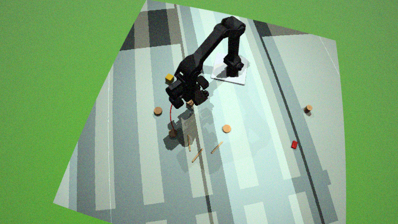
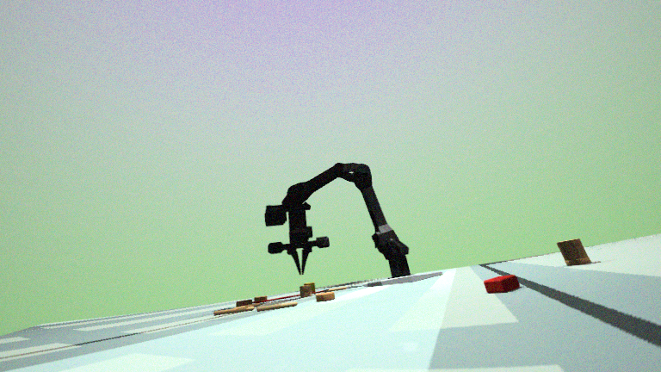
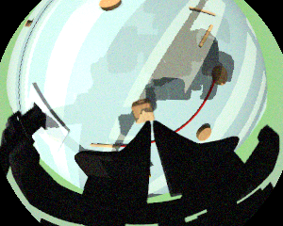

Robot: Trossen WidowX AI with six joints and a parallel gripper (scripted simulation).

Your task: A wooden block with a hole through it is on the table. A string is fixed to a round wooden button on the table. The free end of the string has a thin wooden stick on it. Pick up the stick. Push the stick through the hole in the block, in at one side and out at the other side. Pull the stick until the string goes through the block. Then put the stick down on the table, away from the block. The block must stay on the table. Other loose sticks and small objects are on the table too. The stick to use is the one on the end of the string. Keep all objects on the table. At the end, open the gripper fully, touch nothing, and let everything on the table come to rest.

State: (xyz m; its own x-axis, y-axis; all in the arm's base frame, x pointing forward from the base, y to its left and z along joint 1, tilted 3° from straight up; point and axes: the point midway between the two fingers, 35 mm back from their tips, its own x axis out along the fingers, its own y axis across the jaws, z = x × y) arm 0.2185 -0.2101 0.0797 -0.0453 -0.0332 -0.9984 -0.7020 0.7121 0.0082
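Right now the wooden block is 5 cm below my gripper tip and 1 cm behind it. From my gripper tip the other things lie so: yellow cube 13 cm behind, 11 cm to the right, 4 cm below; round wooden button 15 cm ahead, 6 cm to the right, 5 cm below; thin wooden stick 12 cm behind, 6 cm below.
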